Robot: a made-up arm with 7 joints.
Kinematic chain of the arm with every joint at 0, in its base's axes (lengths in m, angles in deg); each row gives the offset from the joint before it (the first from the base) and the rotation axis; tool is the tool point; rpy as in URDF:
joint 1: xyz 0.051 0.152 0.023 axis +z
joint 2: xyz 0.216 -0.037 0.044 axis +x
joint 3: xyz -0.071 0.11 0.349 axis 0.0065 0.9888 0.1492
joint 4: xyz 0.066 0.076 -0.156 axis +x
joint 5: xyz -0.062 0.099 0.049 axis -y
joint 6: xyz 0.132 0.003 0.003 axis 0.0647 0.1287 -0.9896
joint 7: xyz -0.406 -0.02 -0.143 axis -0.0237 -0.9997 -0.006
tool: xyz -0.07 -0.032 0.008 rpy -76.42 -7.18 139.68
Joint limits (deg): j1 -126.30..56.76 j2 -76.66..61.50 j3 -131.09..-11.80 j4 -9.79..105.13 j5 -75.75..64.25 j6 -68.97..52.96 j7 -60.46..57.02
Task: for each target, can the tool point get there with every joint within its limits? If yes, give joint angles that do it. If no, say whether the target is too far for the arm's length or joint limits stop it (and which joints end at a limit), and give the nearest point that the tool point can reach.
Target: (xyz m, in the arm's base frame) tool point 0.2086 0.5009 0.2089
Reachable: yes | joints 4.21 17.04 -82.56 45.24 -9.34 17.95 32.97
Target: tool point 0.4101 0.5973 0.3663
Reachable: yes | joints 41.23 22.68 -104.37 70.02 6.56 -25.31 15.68
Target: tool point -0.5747 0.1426 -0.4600
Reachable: no: joint limits stop it (at a limit: joint 1, joint 2, joint 3) | nearest point -0.3961 0.2837 -0.3490 | short by 0.253 m
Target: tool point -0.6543 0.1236 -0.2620
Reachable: no: joint limits stop it (at a limit: joint 1, joint 2, joint 6) | nearest point -0.4609 0.2722 -0.1907 | short by 0.254 m
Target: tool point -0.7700 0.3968 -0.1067
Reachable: no: joint limits stop it (at a limit: joint 1, joint 3, joint 6) | nearest point -0.5564 0.4326 -0.0745 | short by 0.219 m
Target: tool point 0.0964 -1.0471 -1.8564
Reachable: no: too far | nearest point 0.1043 -0.4552 -0.4836 | short by 1.495 m
